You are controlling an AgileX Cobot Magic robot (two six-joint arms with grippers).
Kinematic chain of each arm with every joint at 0, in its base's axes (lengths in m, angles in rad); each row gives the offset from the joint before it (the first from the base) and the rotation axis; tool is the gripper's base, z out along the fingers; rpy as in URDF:
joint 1: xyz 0 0 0.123 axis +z
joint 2: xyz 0 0 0 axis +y
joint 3: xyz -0.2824 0 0.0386 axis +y
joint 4: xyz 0.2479 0 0.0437 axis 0.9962 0 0.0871
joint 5: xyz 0 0 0 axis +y
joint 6: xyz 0.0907 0 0.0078 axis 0.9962 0 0.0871
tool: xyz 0 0 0 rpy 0 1.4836 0
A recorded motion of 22 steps. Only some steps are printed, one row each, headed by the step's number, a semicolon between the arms.
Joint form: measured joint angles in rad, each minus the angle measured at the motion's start. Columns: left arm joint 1, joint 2, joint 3, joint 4, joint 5, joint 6; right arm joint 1, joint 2, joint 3, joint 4, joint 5, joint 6.
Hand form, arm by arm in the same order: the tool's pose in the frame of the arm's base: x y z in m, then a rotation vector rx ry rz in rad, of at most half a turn. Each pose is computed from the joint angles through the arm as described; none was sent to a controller.
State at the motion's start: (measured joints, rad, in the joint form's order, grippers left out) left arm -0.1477 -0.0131 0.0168 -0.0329 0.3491 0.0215; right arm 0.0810 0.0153 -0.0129 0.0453 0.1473 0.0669
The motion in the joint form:
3: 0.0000 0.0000 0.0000 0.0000 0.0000 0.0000; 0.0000 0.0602 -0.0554 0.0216 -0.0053 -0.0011
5: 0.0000 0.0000 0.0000 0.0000 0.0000 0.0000; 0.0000 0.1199 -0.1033 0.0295 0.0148 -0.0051
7: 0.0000 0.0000 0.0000 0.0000 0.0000 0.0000; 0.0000 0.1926 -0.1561 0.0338 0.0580 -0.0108
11: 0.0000 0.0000 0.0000 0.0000 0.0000 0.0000; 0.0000 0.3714 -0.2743 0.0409 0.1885 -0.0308
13: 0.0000 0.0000 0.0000 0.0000 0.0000 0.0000; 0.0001 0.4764 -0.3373 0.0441 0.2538 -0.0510
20: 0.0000 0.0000 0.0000 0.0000 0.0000 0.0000; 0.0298 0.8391 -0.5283 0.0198 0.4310 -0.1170
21: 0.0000 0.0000 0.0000 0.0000 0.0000 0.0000; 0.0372 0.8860 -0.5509 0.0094 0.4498 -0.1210
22: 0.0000 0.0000 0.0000 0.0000 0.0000 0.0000; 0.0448 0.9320 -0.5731 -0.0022 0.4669 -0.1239
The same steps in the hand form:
3: 0.0523 -0.0088 0.1767 0.1349 1.8329 -0.1206; 0.0601 0.0058 0.2190 0.0344 1.6348 0.1711
5: 0.0523 -0.0088 0.1767 0.1349 1.8329 -0.1206; 0.0644 0.0063 0.2297 0.0364 1.6668 0.1741
7: 0.0523 -0.0088 0.1767 0.1349 1.8329 -0.1206; 0.0706 0.0072 0.2388 0.0335 1.7299 0.1722
11: 0.0523 -0.0088 0.1767 0.1349 1.8329 -0.1206; 0.0891 0.0098 0.2530 0.0159 1.9208 0.1607
13: 0.0523 -0.0088 0.1767 0.1349 1.8329 -0.1206; 0.1020 0.0115 0.2586 -0.0047 2.0276 0.1486
20: 0.0523 -0.0088 0.1767 0.1349 1.8329 -0.1206; 0.1547 0.0205 0.2610 -0.1433 2.3713 0.0974
21: 0.0523 -0.0088 0.1767 0.1349 1.8329 -0.1206; 0.1621 0.0221 0.2593 -0.1676 2.4130 0.0872
22: 0.0523 -0.0088 0.1767 0.1349 1.8329 -0.1206; 0.1695 0.0237 0.2574 -0.1922 2.4523 0.0760

